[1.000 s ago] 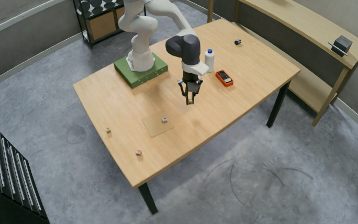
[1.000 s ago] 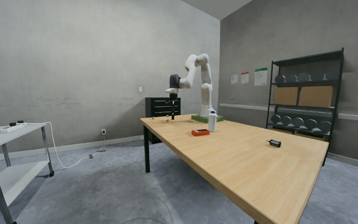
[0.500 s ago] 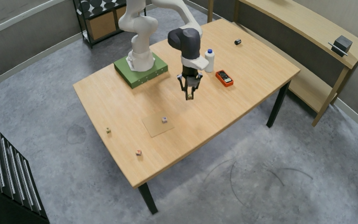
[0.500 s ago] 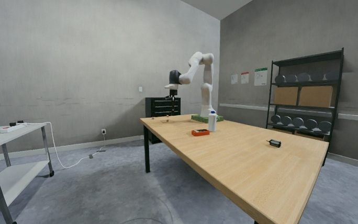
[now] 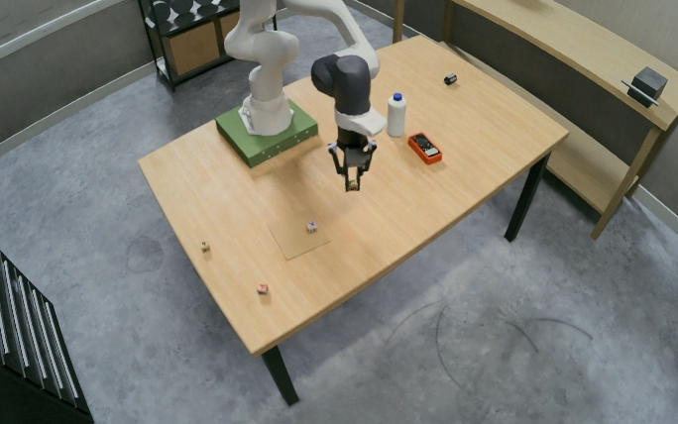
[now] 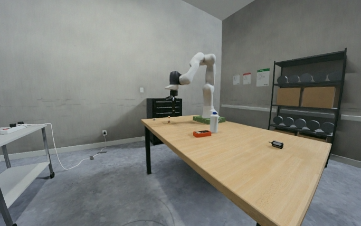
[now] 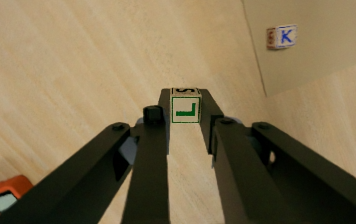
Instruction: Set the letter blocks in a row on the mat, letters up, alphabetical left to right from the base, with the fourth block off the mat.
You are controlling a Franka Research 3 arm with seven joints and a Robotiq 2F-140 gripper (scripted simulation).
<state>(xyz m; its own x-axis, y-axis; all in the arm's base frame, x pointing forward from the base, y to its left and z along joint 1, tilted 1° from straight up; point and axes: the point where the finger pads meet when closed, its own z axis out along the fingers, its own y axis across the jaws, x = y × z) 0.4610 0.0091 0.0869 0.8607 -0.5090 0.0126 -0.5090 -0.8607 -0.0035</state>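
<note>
My hand is 180 mm to the left of the tan mat, 130 mm above it and 20 mm past it. Round my hand: white bottle (350 mm to the left, 200 mm behind, 50 mm below); block (20 mm below); orange meter (360 mm to the left, 120 mm below, 60 mm behind).
</note>
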